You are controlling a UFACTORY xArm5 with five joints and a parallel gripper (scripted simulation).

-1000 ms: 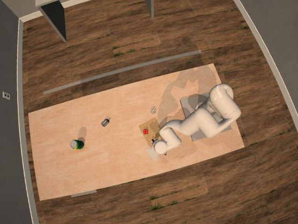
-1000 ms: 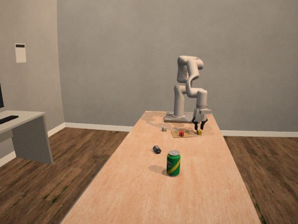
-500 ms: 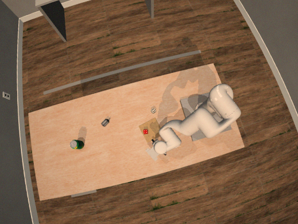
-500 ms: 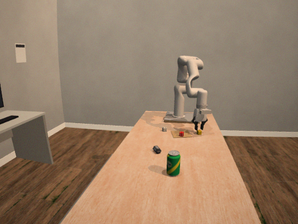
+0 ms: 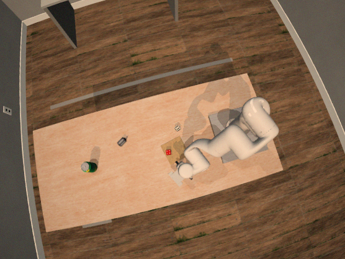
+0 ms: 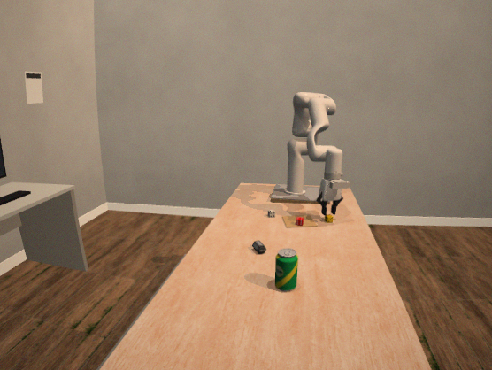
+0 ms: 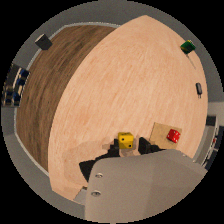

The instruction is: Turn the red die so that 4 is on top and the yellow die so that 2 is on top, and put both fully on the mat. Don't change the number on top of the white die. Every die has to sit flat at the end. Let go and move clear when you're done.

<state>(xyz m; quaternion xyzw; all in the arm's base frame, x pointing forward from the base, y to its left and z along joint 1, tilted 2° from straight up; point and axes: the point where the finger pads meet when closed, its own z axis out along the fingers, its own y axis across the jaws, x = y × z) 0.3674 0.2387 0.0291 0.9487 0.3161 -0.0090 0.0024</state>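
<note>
The yellow die is 40 mm below my hand. From my hand the other things lie so: brown mat 40 mm ahead, 130 mm to the right, 50 mm below; white die 10 mm ahead, 270 mm to the right, 40 mm below; red die 80 mm ahead, 120 mm to the right, 40 mm below.
</note>
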